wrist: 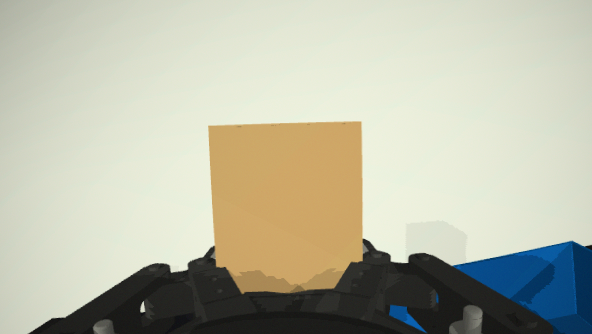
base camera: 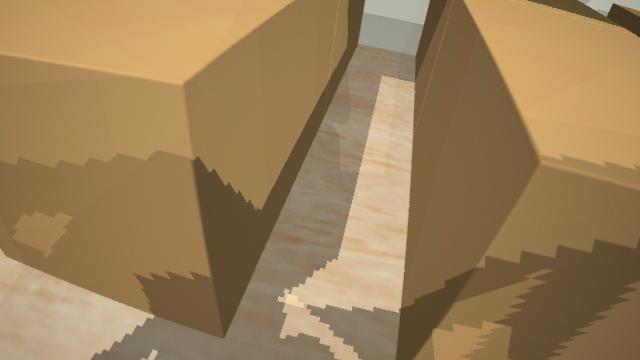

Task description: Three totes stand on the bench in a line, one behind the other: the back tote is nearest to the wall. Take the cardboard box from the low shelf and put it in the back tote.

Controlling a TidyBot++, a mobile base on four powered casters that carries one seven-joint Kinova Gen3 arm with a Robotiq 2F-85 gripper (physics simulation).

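Places are measured from the arm's base along level axes (x ahead, y left, z up), in metres.
Pixels of known places: gripper, fingertip midpoint: [wrist: 290, 249].
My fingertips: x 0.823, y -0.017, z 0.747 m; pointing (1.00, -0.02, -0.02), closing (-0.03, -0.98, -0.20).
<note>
For each thing: its top centre in the pictures, then the offset to it from my fingertips. Level surfaces: height alone.
- cardboard box, middle of its top: [wrist: 263, 118] 0.005 m right, 0.025 m back, 0.075 m up
- blue tote, middle of its top: [wrist: 488, 316] 0.150 m right, 0.055 m ahead, 0.129 m down
- wood-patterned floor, its level: 1.143 m down
My gripper [wrist: 290, 249] is shut on the cardboard box [wrist: 287, 195], a plain tan box that stands out beyond the fingers in the middle of the wrist view. A blue tote [wrist: 492, 276] shows in part at the lower right of the wrist view, right up against the pale wall, and looks like the back tote. The box is to the left of this tote in the view and not inside it. Another small patch of blue shows between the finger linkages. The other totes cannot be told apart, and the low shelf does not show.
Two large tan cardboard boxes [base camera: 100, 120] [base camera: 575, 100] stand on the wood-patterned floor [base camera: 370, 215] close in front of the base, with a narrow gap between them. The pale wall [wrist: 300, 60] fills the background of the wrist view, with a faint shadow above the tote.
</note>
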